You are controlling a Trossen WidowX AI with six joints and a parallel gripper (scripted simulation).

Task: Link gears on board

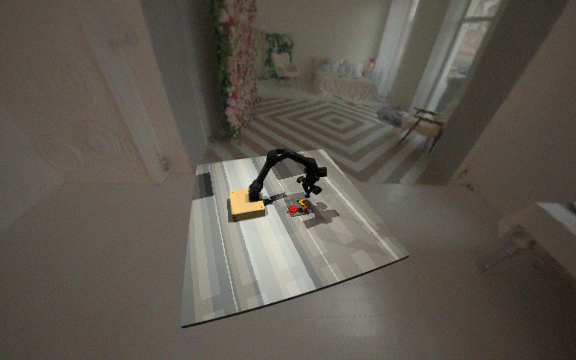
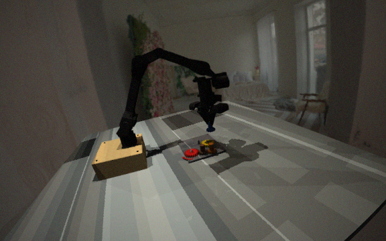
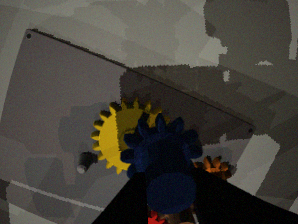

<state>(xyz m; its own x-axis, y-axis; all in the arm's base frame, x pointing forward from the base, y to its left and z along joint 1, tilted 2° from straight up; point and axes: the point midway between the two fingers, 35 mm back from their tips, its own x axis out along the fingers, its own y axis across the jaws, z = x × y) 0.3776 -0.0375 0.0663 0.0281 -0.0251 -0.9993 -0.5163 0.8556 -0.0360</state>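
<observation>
Right now my gripper tip is 3 cm past the orange gear, 7 cm to the left of it and 8 cm above it. Also, from my gripper tip: red gear 11 cm behind, 5 cm to the right, 9 cm below; then blue gear 1 cm below; then yellow gear 2 cm behind, 9 cm below.
</observation>
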